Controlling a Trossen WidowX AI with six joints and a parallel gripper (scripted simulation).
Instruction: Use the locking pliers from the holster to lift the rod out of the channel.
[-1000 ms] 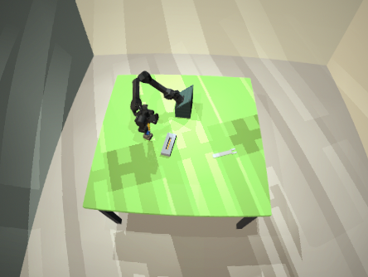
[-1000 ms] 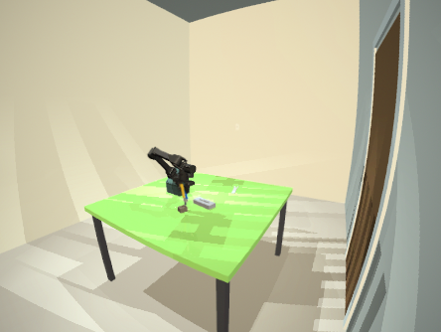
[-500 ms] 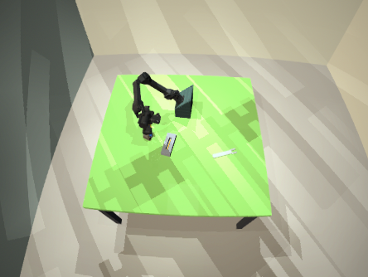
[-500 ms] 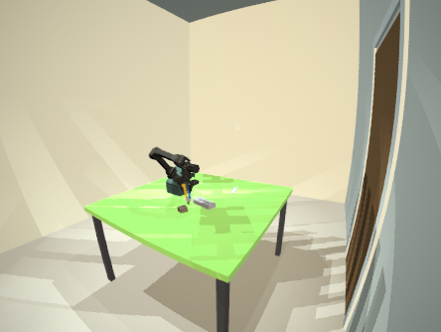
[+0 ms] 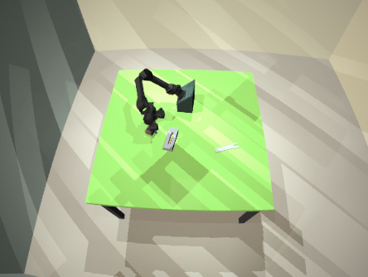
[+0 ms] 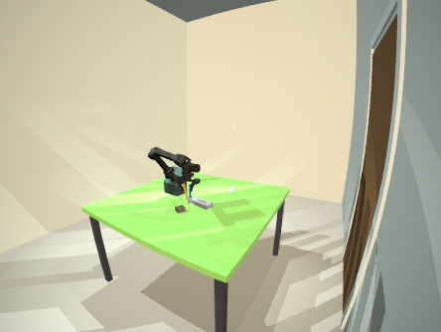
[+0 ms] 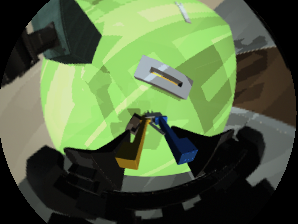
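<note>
Right now the grey channel block is 3 cm ahead of my gripper tip, 12 cm to the left of it and 12 cm below it. From my gripper tip the other things lie so: yellow handle (2 cm behind); brown holster (2 cm behind, 5 cm to the right, 13 cm below); orange rod (3 cm ahead, 12 cm to the left, 13 cm below).
</note>
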